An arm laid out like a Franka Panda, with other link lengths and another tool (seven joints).
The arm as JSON. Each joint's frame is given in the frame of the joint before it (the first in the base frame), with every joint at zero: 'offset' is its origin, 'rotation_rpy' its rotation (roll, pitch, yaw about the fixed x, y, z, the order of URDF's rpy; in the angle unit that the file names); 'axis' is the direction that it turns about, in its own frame. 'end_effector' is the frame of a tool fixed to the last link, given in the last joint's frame.
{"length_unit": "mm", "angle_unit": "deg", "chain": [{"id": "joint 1", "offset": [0.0, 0.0, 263.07], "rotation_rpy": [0.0, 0.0, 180.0], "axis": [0.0, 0.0, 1.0]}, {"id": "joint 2", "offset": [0.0, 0.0, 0.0], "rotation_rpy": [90.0, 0.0, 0.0], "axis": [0.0, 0.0, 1.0]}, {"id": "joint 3", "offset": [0.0, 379.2, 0.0], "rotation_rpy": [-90.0, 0.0, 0.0], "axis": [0.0, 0.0, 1.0]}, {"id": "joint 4", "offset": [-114.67, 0.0, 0.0], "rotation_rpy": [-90.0, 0.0, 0.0], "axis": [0.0, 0.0, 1.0]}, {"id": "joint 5", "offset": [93.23, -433.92, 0.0], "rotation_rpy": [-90.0, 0.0, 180.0], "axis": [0.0, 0.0, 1.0]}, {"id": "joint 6", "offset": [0.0, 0.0, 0.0], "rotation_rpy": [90.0, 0.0, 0.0], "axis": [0.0, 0.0, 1.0]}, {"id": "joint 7", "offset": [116.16, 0.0, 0.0], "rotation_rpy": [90.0, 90.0, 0.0], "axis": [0.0, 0.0, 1.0]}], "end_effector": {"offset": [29.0, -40.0, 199.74], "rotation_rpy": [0.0, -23.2, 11.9]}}
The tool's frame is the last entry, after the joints.
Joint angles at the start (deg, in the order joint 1, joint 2, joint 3, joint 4, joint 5, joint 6, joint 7):
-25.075, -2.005, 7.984, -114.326, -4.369, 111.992, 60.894
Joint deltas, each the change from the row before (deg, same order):
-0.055, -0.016, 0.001, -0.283, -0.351, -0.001, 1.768
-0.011, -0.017, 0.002, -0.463, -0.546, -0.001, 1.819
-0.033, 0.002, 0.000, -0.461, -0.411, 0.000, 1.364
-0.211, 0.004, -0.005, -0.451, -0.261, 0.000, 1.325
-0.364, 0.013, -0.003, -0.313, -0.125, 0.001, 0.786
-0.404, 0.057, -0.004, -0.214, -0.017, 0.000, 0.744
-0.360, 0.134, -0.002, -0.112, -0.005, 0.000, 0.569
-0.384, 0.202, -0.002, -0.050, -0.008, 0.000, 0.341
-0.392, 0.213, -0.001, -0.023, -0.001, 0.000, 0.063
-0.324, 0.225, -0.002, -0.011, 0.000, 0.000, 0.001
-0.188, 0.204, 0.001, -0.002, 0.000, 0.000, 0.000
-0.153, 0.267, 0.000, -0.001, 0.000, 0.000, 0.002
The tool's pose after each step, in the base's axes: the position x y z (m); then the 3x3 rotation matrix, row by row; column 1 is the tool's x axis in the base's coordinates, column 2 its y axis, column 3 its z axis. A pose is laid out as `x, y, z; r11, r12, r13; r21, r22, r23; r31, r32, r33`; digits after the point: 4 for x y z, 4 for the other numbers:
0.6397, -0.1579, 0.3608; 0.9056, 0.0026, -0.4241; -0.0293, -0.9972, -0.0688; -0.4231, 0.0747, -0.9030
0.6383, -0.1593, 0.3562; 0.9011, -0.0248, -0.4328; -0.0579, -0.9963, -0.0633; -0.4297, 0.0821, -0.8992
0.6366, -0.1604, 0.3514; 0.8963, -0.0456, -0.4410; -0.0794, -0.9951, -0.0584; -0.4362, 0.0874, -0.8956
0.6345, -0.1633, 0.3469; 0.8910, -0.0698, -0.4485; -0.1030, -0.9934, -0.0499; -0.4421, 0.0907, -0.8924
0.6324, -0.1675, 0.3437; 0.8868, -0.0884, -0.4537; -0.1205, -0.9918, -0.0422; -0.4463, 0.0921, -0.8902
0.6307, -0.1720, 0.3409; 0.8827, -0.1078, -0.4575; -0.1379, -0.9899, -0.0328; -0.4493, 0.0920, -0.8886
0.6296, -0.1762, 0.3383; 0.8789, -0.1235, -0.4607; -0.1518, -0.9881, -0.0246; -0.4522, 0.0915, -0.8872
0.6286, -0.1806, 0.3356; 0.8753, -0.1356, -0.4641; -0.1622, -0.9866, -0.0177; -0.4555, 0.0907, -0.8856
0.6275, -0.1850, 0.3330; 0.8724, -0.1431, -0.4675; -0.1684, -0.9856, -0.0124; -0.4590, 0.0896, -0.8839
0.6267, -0.1887, 0.3303; 0.8697, -0.1484, -0.4707; -0.1725, -0.9850, -0.0081; -0.4625, 0.0882, -0.8822
0.6262, -0.1908, 0.3280; 0.8676, -0.1514, -0.4736; -0.1746, -0.9846, -0.0051; -0.4655, 0.0871, -0.8807
0.6260, -0.1927, 0.3250; 0.8652, -0.1537, -0.4772; -0.1759, -0.9844, -0.0019; -0.4695, 0.0856, -0.8788

